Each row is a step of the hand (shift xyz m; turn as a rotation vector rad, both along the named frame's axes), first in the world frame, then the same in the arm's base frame.
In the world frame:
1: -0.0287 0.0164 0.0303 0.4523 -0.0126 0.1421
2: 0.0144 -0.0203 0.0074 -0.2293 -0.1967 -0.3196
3: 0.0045 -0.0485 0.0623 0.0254 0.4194 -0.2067
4: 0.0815 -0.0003 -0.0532 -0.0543 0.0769 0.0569
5: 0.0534 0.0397 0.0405 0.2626 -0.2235 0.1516
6: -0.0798 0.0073 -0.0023 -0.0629 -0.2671 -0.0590
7: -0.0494 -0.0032 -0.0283 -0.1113 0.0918 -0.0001
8: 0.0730 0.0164 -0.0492 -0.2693 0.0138 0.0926
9: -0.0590 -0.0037 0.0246 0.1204 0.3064 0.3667
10: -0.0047 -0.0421 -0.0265 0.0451 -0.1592 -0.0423
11: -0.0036 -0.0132 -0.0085 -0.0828 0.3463 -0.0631
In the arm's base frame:
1: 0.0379 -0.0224 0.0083 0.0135 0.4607 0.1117
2: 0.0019 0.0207 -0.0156 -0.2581 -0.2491 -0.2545
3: 0.0554 0.0342 -0.0449 -0.1776 -0.1442 0.4086
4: -0.0731 0.0606 0.0213 0.0744 -0.0545 0.0599
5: 0.0271 0.0502 0.0531 0.0598 0.3435 -0.1426
6: 0.0198 -0.0763 -0.0146 -0.0574 -0.0044 -0.2747
7: -0.0140 -0.0527 -0.0167 0.0361 -0.1270 0.0582
8: -0.0659 0.0495 0.0351 0.1626 -0.2267 -0.0587
9: 0.0393 -0.0467 -0.0193 0.3400 0.1327 0.3311
10: -0.0270 -0.0007 -0.0421 -0.0634 0.0717 -0.1414
11: -0.0081 -0.0022 -0.0138 -0.0153 -0.1850 0.3103

